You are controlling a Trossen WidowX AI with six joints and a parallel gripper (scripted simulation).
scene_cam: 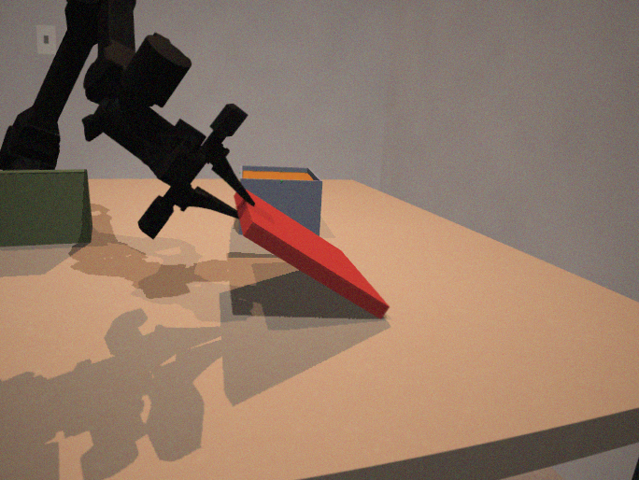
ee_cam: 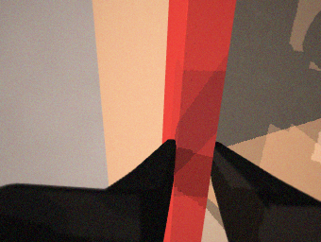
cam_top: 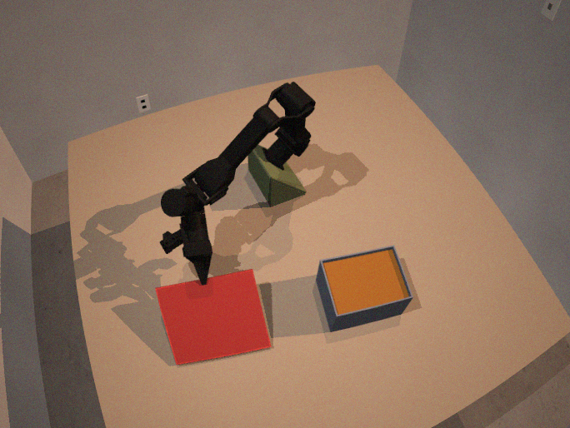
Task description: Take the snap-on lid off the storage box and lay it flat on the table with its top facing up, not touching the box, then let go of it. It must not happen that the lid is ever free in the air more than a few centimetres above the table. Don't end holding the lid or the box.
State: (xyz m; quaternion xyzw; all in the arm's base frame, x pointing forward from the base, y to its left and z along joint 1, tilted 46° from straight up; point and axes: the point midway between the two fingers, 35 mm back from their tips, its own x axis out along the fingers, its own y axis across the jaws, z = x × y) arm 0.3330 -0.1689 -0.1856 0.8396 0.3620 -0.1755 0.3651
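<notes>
Right now the red lid is 10 cm ahead of my hand and 6 cm below it. Round my hand: blue storage box (36 cm to the left, 11 cm ahead, 7 cm below).
</notes>
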